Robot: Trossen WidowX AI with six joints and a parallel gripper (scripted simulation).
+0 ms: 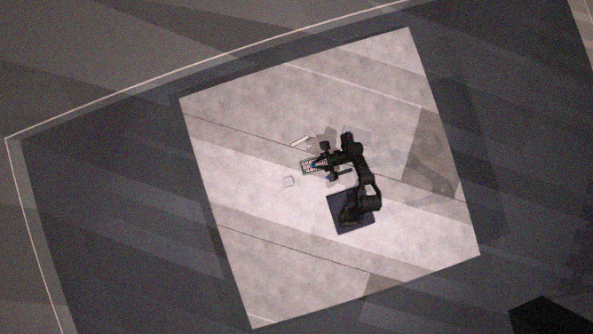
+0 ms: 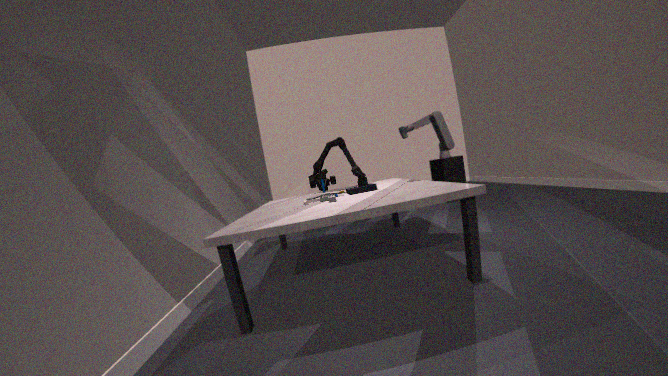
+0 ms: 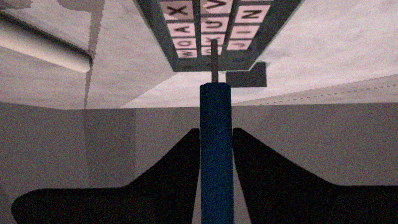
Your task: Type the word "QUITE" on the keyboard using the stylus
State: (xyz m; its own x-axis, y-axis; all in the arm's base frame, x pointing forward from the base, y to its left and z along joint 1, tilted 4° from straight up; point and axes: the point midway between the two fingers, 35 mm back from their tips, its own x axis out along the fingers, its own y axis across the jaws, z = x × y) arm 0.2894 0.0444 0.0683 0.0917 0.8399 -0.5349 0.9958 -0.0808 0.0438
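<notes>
Now: gripper tip 20 mm above the blue stylus. Round my gripper tip: small grey block (140 mm to the left, 70 mm below, 40 mm behind); pale cylinder (140 mm ahead, 70 mm below, 20 mm to the left); grey stylus tip (50 mm below).
</notes>
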